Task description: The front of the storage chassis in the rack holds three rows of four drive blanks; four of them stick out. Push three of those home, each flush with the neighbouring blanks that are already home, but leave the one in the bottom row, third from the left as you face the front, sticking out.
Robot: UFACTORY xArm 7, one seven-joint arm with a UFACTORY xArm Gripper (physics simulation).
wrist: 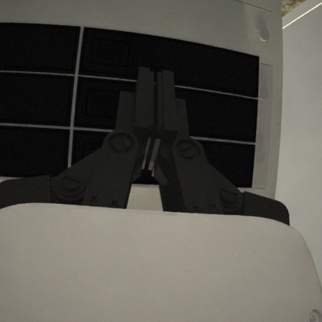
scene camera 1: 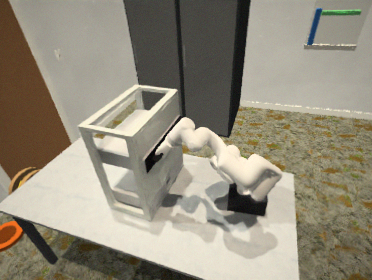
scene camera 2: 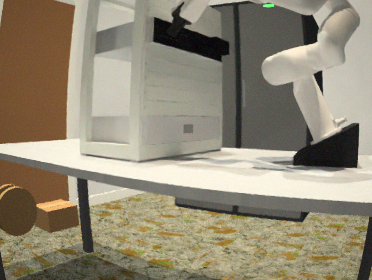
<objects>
A pale rack shows in the wrist view, in scene camera 1 (132, 144) and in scene camera 2. The same spot on the pale rack: (wrist: 69, 69) is (scene camera 2: 175, 40).
</objects>
